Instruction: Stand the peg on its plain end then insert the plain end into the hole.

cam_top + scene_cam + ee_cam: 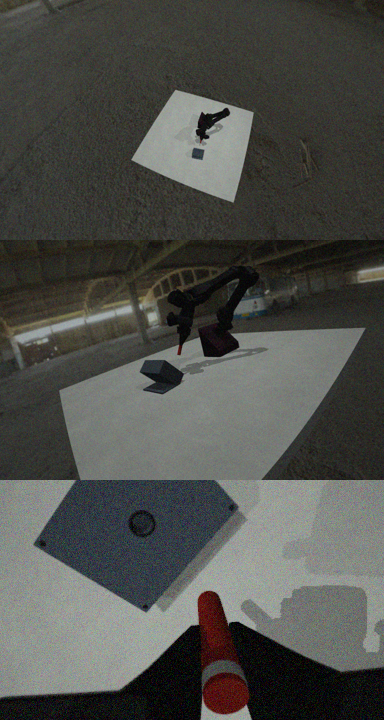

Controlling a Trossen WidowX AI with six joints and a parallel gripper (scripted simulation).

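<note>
The dark sloped panel is 130 mm ahead of my gripper tip, 10 mm to the left of it and 70 mm below it. Round my gripper tip: red peg 10 mm behind, 10 mm above; flat foot plate 150 mm ahead, 10 mm to the left, 120 mm below.
</note>
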